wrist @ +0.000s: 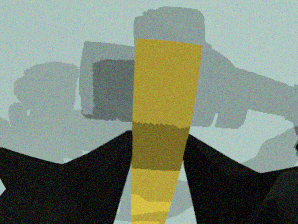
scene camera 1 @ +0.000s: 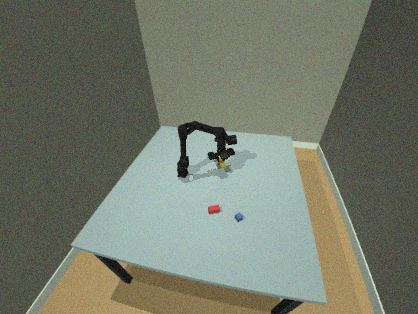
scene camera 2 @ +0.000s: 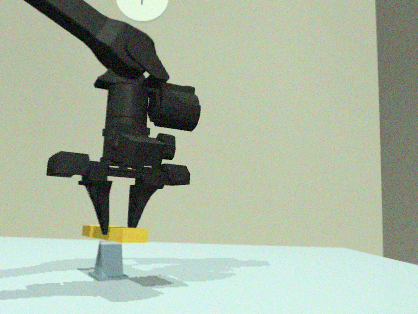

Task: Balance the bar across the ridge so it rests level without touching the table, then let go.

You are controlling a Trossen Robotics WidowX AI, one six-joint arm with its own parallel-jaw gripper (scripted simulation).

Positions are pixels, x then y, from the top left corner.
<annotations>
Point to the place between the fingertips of my gripper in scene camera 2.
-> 118,234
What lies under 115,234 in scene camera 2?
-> A yellow bar.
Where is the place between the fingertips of my gripper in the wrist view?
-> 158,138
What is my gripper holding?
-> A yellow bar.
</annotations>
